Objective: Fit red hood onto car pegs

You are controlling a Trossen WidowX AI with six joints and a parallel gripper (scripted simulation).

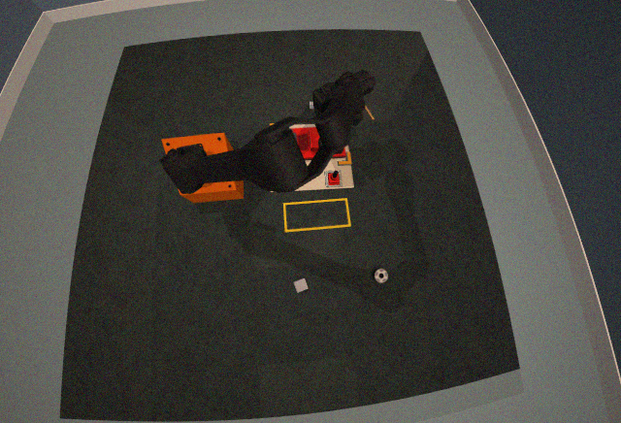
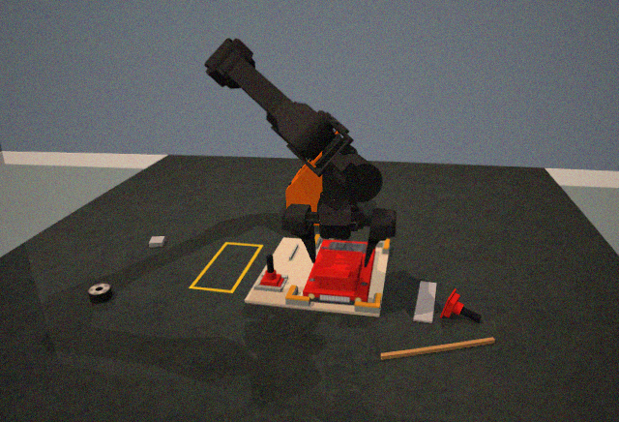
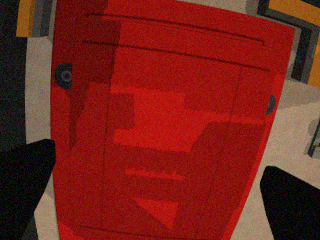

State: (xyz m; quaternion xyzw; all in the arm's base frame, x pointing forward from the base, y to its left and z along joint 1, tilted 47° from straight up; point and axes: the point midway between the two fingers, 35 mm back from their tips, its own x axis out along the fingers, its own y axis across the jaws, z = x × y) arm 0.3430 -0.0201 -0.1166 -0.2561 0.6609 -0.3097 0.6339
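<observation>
The red hood is right at my gripper tip. Round my gripper tip: grey engine block: 2 cm below, 1 cm to the left; wooden stick: 17 cm ahead, 16 cm to the left, 4 cm below; white bar: 15 cm to the left, 4 cm below, 4 cm ahead.
</observation>
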